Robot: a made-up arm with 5 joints.
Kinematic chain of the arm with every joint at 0, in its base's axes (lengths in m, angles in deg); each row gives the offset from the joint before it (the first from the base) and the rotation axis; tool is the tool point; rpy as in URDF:
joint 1: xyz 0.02 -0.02 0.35 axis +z
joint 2: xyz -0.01 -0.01 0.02 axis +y
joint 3: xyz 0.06 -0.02 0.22 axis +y
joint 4: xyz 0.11 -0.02 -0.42 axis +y
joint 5: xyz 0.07 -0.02 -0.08 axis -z
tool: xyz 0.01 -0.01 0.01 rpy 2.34 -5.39 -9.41
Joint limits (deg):
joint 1: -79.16..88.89
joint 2: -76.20..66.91
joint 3: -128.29..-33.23
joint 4: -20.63..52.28
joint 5: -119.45..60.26
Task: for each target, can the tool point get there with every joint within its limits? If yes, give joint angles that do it. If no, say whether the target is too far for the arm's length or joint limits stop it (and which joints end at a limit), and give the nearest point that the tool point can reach.
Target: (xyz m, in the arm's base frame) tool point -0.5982 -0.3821 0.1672
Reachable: no: joint limits stop it (at a limit: joint 1, joint 3, joint 4) | nearest point 0.0017 -0.3700 0.0851 | short by 0.606 m
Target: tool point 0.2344 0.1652 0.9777
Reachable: yes | joints 55.40 -37.40 -86.75 44.79 -39.77
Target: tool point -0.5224 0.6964 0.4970
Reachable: no: too far | nearest point -0.3402 0.4558 0.8072 | short by 0.433 m
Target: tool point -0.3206 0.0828 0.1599
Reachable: no: joint limits stop it (at a limit: joint 1, joint 2, joint 3, joint 4, joint 5) | nearest point -0.0604 -0.0449 -0.0805 | short by 0.377 m
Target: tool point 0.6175 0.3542 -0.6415
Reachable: no: too far | nearest point 0.4005 0.2183 -0.0926 | short by 0.606 m
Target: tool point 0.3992 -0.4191 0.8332
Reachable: yes | joints -37.75 12.56 -111.19 -5.97 26.56
